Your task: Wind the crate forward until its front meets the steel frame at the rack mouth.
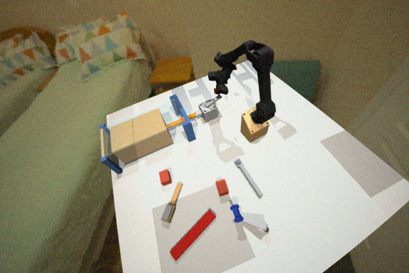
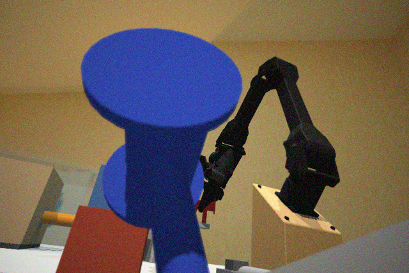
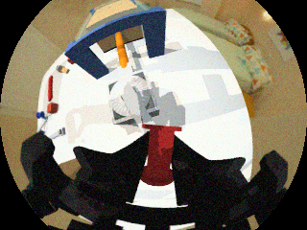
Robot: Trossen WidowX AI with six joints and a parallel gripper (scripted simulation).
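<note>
Right now my gripper tip is 3 cm above the grey crank arm, 2 cm short of it and 1 cm to the right of it. From my gripper tip the other things lie so: grey winch: 10 cm below, 7 cm ahead, 2 cm to the left; winch drum: 10 cm below, 8 cm ahead, 3 cm to the left; red grip: 1 cm to the left, 1 cm behind.
</note>
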